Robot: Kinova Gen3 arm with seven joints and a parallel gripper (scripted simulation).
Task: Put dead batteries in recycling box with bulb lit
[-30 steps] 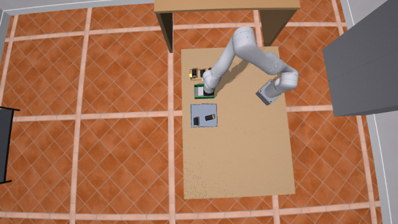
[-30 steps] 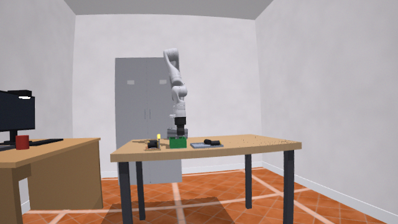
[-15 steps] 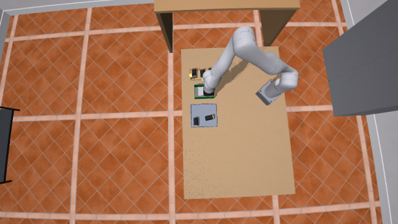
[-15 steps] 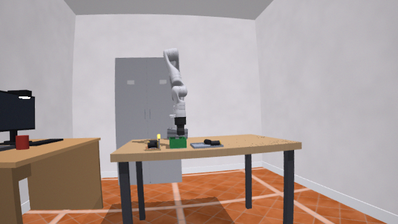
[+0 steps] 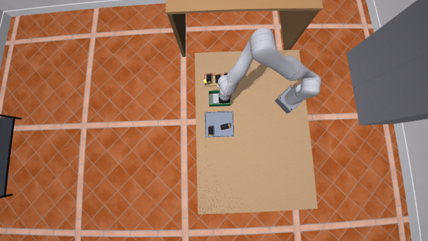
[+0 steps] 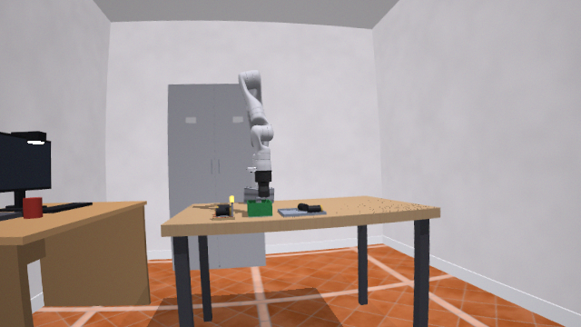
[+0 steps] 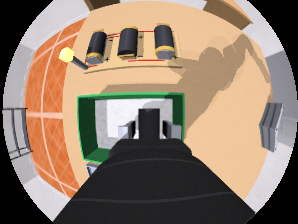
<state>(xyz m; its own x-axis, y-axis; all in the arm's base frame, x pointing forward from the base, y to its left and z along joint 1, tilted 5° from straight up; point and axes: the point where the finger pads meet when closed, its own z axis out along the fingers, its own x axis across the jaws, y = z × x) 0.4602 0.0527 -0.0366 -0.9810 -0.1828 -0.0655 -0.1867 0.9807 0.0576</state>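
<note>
The green recycling box lies 3 cm ahead of my hand, 1 cm to the left of it and 1 cm below it. From my hand the other things lie so: grey tray 1 cm ahead, 19 cm to the left, 3 cm below.
</note>
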